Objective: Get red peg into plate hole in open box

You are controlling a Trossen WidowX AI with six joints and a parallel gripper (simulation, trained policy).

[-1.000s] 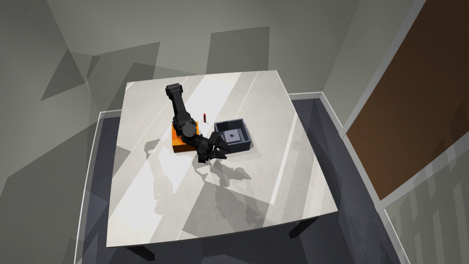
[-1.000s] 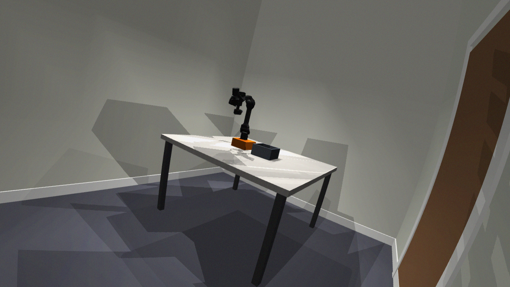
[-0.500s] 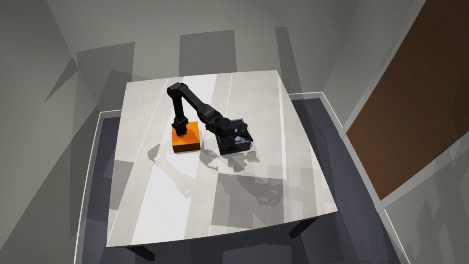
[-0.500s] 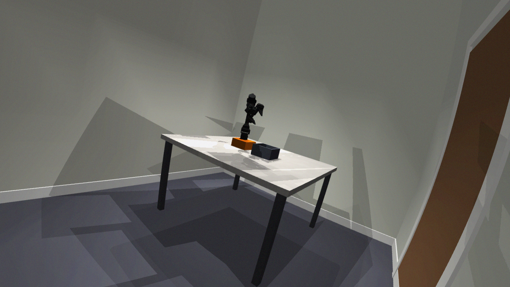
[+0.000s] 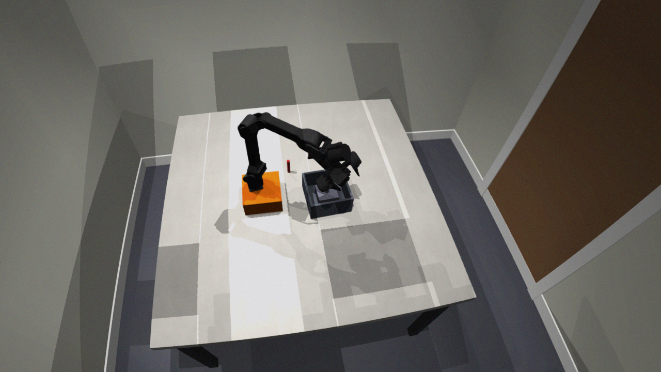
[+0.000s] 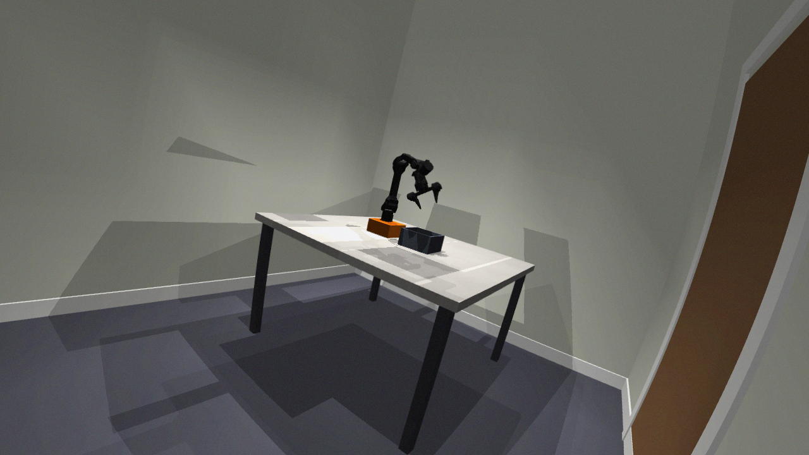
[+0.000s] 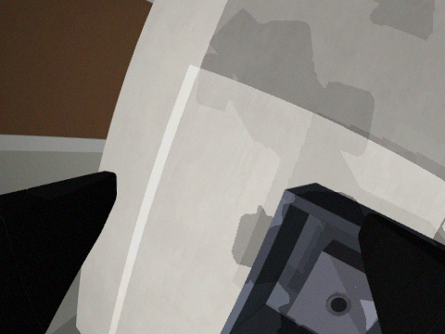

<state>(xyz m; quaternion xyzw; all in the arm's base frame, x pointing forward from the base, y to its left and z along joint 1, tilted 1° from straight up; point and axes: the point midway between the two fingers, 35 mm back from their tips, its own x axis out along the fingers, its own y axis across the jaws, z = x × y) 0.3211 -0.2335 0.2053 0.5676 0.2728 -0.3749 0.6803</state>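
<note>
The red peg is 16 cm behind my gripper tip, 34 cm to the left of it and 21 cm below it. Also, from my gripper tip: grey plate: 4 cm behind, 13 cm to the left, 21 cm below; then dark grey box: 4 cm behind, 13 cm to the left, 23 cm below.
</note>
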